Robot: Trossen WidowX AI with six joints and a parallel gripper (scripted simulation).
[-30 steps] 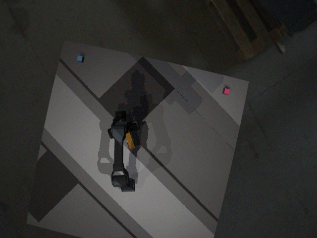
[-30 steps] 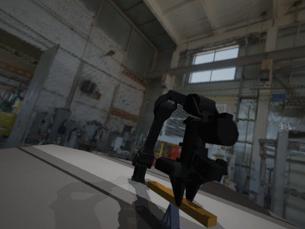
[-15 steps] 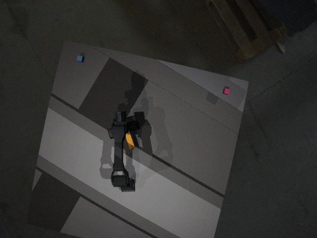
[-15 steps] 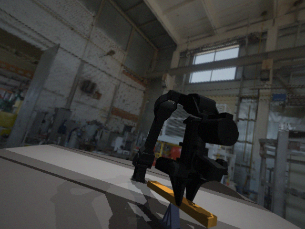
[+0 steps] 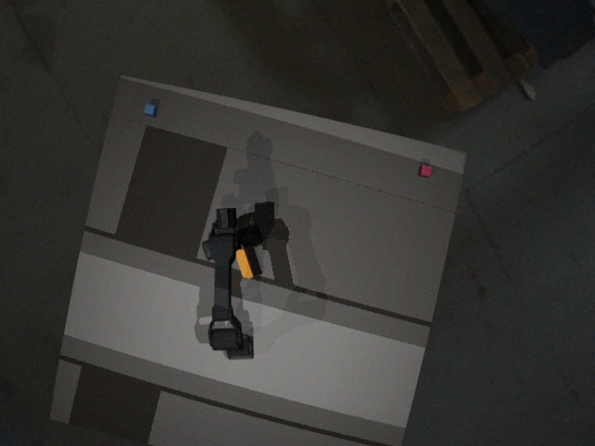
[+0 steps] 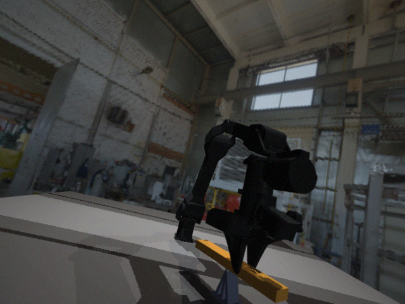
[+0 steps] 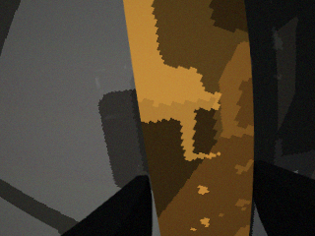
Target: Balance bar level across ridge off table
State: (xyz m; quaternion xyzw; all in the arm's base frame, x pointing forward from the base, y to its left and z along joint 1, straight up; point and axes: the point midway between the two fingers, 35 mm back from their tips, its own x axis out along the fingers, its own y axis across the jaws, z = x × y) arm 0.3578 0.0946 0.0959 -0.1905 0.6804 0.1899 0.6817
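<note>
My gripper tip is now 2 cm past the bar and 1 cm to the left of it. Also, from my gripper tip: small blue cube 38 cm ahead, 41 cm to the left, 4 cm below; small red cube 38 cm ahead, 59 cm to the right, 4 cm below.
</note>
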